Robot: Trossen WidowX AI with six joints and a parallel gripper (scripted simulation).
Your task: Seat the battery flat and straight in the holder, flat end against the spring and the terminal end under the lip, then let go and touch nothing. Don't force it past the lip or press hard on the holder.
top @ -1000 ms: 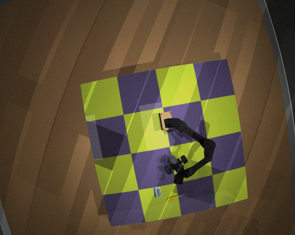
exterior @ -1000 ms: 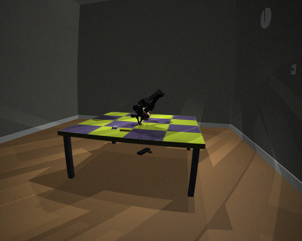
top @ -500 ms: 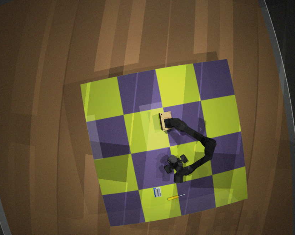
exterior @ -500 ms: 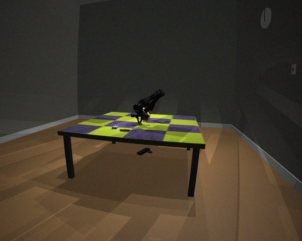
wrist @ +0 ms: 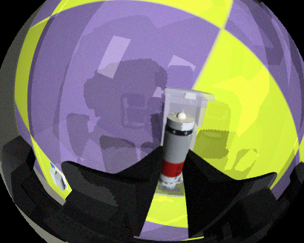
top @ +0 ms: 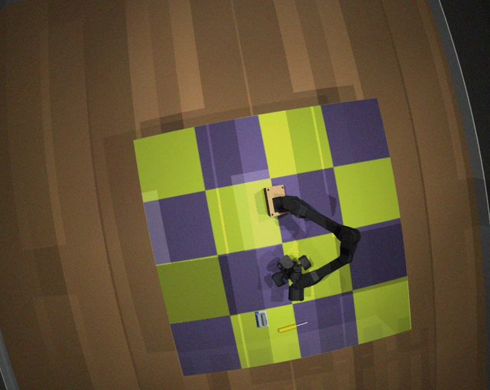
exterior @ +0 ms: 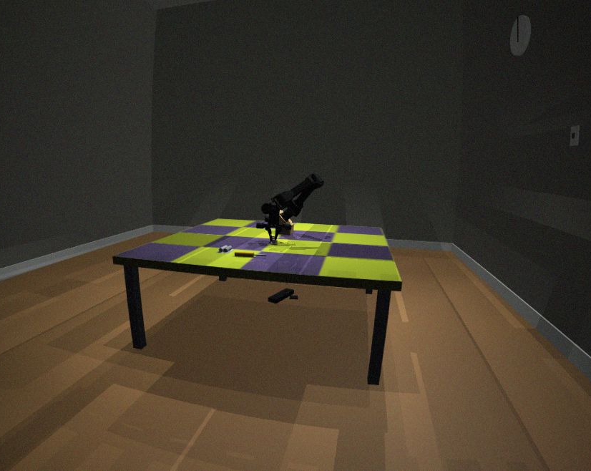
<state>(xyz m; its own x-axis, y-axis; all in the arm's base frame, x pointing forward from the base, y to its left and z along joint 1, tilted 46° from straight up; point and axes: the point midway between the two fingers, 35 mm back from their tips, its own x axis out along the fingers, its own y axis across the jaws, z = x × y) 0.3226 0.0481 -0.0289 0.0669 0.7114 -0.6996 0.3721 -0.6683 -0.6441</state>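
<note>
Right now the battery is 10 mm above my gripper tip. Also, from my gripper tip: yellow-handled screwdriver: 320 mm ahead, 20 mm to the right; then blister pack of spare cells: 250 mm ahead, 180 mm to the right; then black remote: 290 mm ahead, 120 mm to the left, 190 mm below.
</note>
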